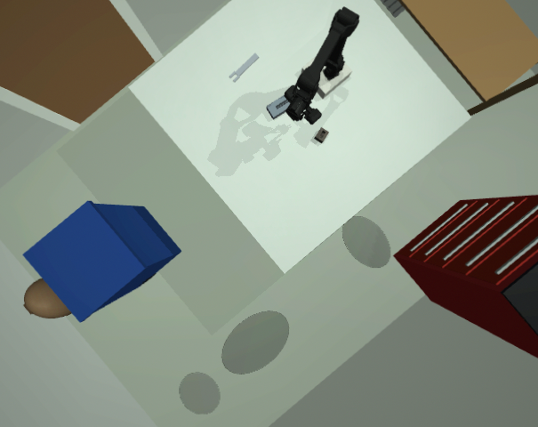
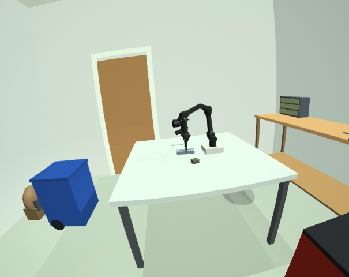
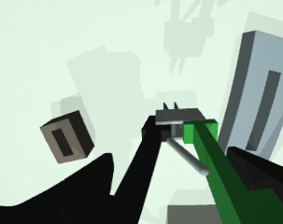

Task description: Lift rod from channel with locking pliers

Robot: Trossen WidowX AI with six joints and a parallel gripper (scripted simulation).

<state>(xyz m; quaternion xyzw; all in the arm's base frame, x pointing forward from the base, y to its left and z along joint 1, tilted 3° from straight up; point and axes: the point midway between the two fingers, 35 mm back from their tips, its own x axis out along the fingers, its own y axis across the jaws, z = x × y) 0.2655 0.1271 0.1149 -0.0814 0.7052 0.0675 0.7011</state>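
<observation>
Now: gripper tip 12 cm to the left of the grey channel block, 12 cm above it and 1 cm short of it. From my gripper tip the other things lie so: flat grey wrench-like tool 40 cm to the right, 14 cm below, 12 cm ahead; brown holster 13 cm below, 12 cm to the left, 7 cm behind; dark rod 13 cm below, 12 cm to the right, 1 cm ahead.
</observation>
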